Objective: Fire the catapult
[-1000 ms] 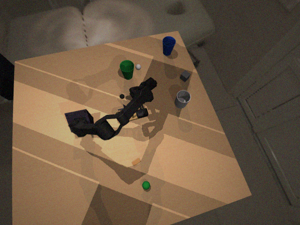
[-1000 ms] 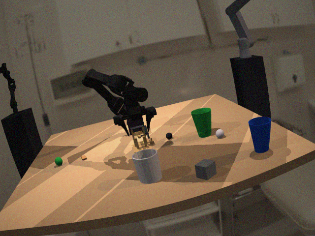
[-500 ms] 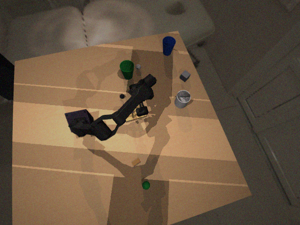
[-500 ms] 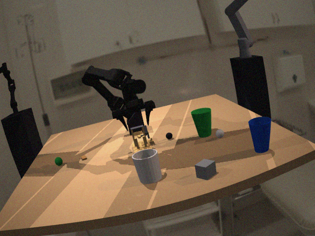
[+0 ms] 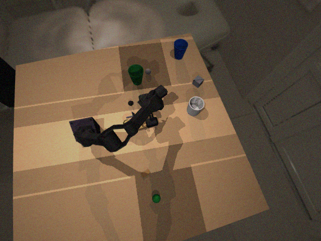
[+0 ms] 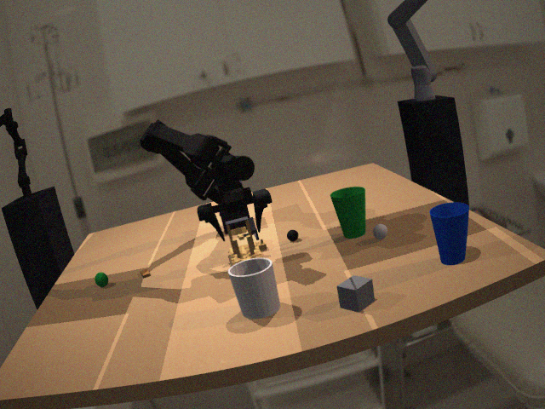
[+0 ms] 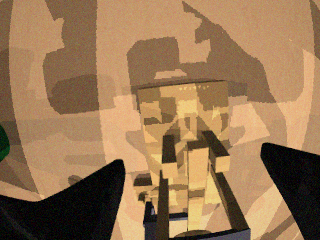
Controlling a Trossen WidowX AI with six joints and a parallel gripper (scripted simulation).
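My gripper tip is now 13 cm to the right of the black ball, 9 cm past it and 6 cm above it. From my gripper tip the other things lie so: green cup (29 cm to the left, 4 cm below, 3 cm behind); white mug (29 cm ahead, 5 cm below, 2 cm to the left); catapult (7 cm behind, 2 cm below, 1 cm to the left).
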